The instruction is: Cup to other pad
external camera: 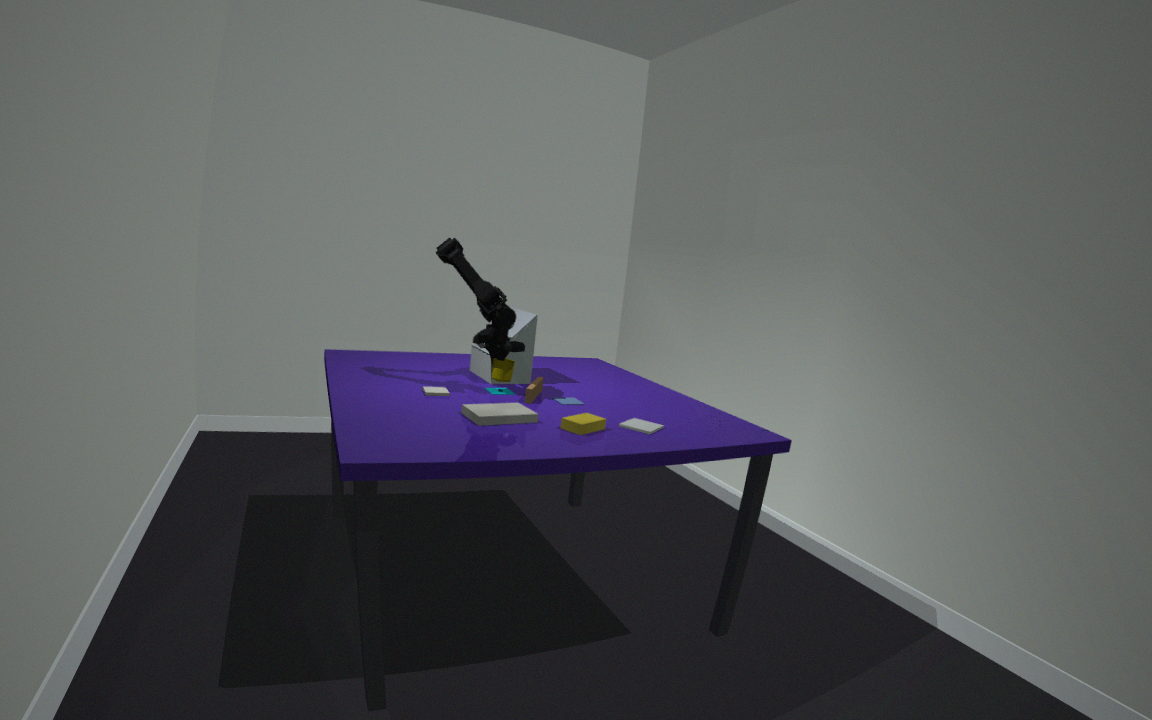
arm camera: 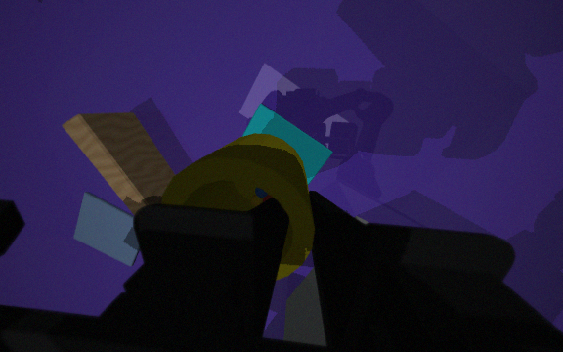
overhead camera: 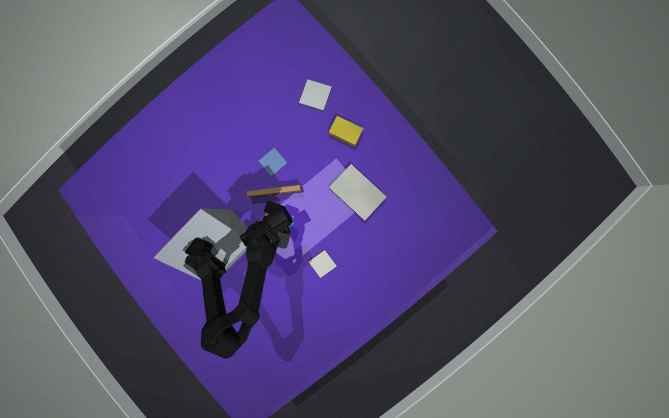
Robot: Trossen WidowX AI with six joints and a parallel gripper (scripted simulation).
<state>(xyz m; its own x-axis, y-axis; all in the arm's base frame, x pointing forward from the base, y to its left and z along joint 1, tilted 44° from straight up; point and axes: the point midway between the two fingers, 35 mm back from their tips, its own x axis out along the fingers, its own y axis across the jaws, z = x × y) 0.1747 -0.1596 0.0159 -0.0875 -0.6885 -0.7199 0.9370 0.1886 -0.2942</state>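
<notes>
My gripper tip is 80 mm above the teal pad, 20 mm short of it and 10 mm to the right of it. Round my gripper tip: yellow cup 20 mm ahead, 10 mm to the left; small marble 30 mm to the left, 20 mm below, 20 mm ahead; wooden bar 100 mm ahead, 90 mm to the left, 60 mm below.
</notes>
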